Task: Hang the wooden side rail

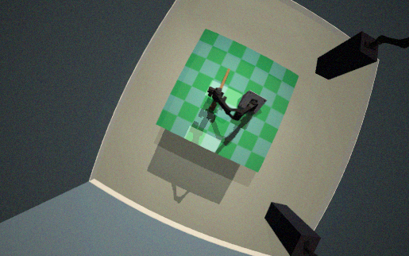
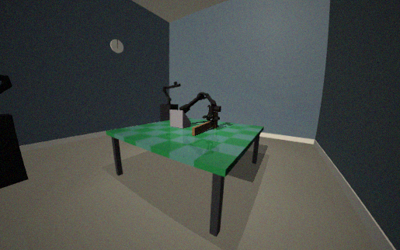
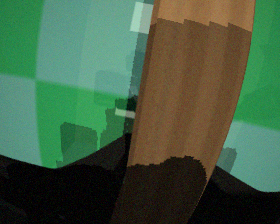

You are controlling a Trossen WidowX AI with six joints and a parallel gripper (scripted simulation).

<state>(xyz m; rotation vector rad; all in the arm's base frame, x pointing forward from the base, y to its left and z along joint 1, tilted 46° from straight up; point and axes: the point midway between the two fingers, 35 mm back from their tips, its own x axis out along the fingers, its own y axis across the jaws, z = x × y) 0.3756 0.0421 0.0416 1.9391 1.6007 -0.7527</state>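
Now: the headboard post 1 cm ahead of my gripper tip, 11 cm to the left of it and 4 cm above it.
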